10 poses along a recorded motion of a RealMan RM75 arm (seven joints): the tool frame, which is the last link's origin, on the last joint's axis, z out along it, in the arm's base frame.
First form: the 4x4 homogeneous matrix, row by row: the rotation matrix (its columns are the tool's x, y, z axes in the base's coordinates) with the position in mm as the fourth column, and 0 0 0 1 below. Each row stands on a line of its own.
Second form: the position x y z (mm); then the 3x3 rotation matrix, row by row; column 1 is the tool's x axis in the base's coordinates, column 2 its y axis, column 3 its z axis. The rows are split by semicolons. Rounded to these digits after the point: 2 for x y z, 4 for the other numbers.
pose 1, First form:
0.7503 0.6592 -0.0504 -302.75
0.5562 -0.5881 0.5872 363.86
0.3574 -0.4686 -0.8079 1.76
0 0 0 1
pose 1, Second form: -302.75 363.86 1.76; 0.7503 0.6592 -0.0504; 0.5562 -0.5881 0.5872; 0.3574 -0.4686 -0.8079
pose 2, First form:
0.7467 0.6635 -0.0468 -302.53
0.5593 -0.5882 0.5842 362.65
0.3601 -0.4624 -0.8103 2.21
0 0 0 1
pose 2, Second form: -302.53 362.65 2.21; 0.7467 0.6635 -0.0468; 0.5593 -0.5882 0.5842; 0.3601 -0.4624 -0.8103
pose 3, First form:
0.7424 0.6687 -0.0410 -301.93
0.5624 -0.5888 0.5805 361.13
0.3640 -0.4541 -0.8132 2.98
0 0 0 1
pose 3, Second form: -301.93 361.13 2.98; 0.7424 0.6687 -0.0410; 0.5624 -0.5888 0.5805; 0.3640 -0.4541 -0.8132
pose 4, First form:
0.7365 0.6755 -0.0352 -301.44
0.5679 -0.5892 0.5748 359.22
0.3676 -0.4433 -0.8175 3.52
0 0 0 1
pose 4, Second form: -301.44 359.22 3.52; 0.7365 0.6755 -0.0352; 0.5679 -0.5892 0.5748; 0.3676 -0.4433 -0.8175
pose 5, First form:
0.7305 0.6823 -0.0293 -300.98
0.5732 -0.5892 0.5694 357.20
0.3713 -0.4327 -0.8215 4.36
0 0 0 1
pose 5, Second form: -300.98 357.20 4.36; 0.7305 0.6823 -0.0293; 0.5732 -0.5892 0.5694; 0.3713 -0.4327 -0.8215
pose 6, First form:
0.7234 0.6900 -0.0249 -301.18
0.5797 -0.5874 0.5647 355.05
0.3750 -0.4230 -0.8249 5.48
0 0 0 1
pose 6, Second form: -301.18 355.05 5.48; 0.7234 0.6900 -0.0249; 0.5797 -0.5874 0.5647; 0.3750 -0.4230 -0.8249
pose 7, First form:
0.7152 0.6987 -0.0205 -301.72
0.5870 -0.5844 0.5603 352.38
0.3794 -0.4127 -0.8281 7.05
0 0 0 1
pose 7, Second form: -301.72 352.38 7.05; 0.7152 0.6987 -0.0205; 0.5870 -0.5844 0.5603; 0.3794 -0.4127 -0.8281
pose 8, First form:
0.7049 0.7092 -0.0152 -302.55
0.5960 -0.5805 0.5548 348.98
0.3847 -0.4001 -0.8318 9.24
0 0 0 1
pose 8, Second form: -302.55 348.98 9.24; 0.7049 0.7092 -0.0152; 0.5960 -0.5805 0.5548; 0.3847 -0.4001 -0.8318
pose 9, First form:
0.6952 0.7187 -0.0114 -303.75
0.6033 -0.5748 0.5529 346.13
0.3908 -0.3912 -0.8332 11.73
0 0 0 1
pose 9, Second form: -303.75 346.13 11.73; 0.6952 0.7187 -0.0114; 0.6033 -0.5748 0.5529; 0.3908 -0.3912 -0.8332
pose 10, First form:
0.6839 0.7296 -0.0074 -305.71
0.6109 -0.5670 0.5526 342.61
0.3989 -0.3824 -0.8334 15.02
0 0 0 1
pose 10, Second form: -305.71 342.61 15.02; 0.6839 0.7296 -0.0074; 0.6109 -0.5670 0.5526; 0.3989 -0.3824 -0.8334
